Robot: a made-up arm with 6 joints.
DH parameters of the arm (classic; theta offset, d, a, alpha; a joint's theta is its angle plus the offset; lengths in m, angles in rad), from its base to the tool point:
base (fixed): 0 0.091 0 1.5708
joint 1: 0 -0.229 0.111 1.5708
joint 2: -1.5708 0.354 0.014 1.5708
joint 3: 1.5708 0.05 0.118 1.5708
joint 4: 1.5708 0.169 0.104 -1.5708
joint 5: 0 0.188 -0.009 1.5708
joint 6: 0 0.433 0.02 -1.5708
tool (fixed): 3.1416 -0.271 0 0
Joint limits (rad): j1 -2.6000..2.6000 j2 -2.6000..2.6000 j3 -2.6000..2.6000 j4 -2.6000..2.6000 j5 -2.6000..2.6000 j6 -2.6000..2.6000
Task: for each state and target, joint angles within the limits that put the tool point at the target. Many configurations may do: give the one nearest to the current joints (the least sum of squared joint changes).
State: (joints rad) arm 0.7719 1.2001 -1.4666 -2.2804 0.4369 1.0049
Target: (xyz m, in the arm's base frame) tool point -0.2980 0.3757 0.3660
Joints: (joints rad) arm 1.1800 0.9118 -1.9162 -1.8088 -0.3129 1.1645
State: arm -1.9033 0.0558 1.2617 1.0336 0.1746 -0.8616
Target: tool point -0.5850 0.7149 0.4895
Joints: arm -1.9602 -0.0937 0.7748 1.1493 0.6597 -0.5276
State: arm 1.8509 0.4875 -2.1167 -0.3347 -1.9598 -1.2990
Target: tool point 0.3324 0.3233 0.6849
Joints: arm 2.3478 0.6474 -2.1206 -0.1411 -2.1994 -1.5844
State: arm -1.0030 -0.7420 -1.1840 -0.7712 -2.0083 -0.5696
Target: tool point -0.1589 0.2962 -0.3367
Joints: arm -1.0473 -0.7408 -1.1232 -0.9213 -1.7874 -0.4682
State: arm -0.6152 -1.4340 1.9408 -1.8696 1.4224 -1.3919
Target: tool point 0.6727 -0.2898 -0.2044
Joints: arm -0.1468 -1.0814 2.3208 -1.6419 1.6402 -1.5665
